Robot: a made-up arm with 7 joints.
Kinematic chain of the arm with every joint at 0, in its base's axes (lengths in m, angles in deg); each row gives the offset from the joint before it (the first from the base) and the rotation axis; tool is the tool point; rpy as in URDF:
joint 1: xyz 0 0 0.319 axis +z
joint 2: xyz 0 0 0 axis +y
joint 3: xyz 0 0 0.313 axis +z
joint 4: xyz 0.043 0 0 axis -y
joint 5: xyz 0.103 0 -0.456 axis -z
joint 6: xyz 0 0 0 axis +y
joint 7: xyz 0.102 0 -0.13 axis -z
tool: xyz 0 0 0 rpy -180 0 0
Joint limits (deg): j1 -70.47..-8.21 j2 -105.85..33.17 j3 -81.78..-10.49 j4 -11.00..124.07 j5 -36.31..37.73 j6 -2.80..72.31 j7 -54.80..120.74
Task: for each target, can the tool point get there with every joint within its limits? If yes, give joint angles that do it. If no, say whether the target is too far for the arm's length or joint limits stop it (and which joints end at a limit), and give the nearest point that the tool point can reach.
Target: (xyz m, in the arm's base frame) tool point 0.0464 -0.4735 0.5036
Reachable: yes | joints -36.52 -44.53 -45.14 44.38 3.95 58.84 -3.39
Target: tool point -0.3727 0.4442 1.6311
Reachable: no: too far | nearest point -0.2372 0.2827 1.1541 | short by 0.521 m
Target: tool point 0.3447 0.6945 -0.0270
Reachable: no: joint limits stop it (at a limit: joint 1, joint 2, joint 4, joint 5, joint 6) | nearest point 0.0012 0.1863 0.1056 | short by 0.628 m
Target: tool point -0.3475 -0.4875 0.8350
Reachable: yes | joints -41.69 -27.67 -64.31 87.97 -16.19 26.15 -26.68
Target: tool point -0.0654 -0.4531 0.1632
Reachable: yes | joints -25.54 -4.29 -74.04 30.43 4.09 34.88 7.21
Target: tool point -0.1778 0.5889 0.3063
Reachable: no: joint limits stop it (at a limit: joint 1, joint 2, joint 3, joint 4, joint 5, joint 6) | nearest point -0.3068 0.8260 0.5078 | short by 0.337 m
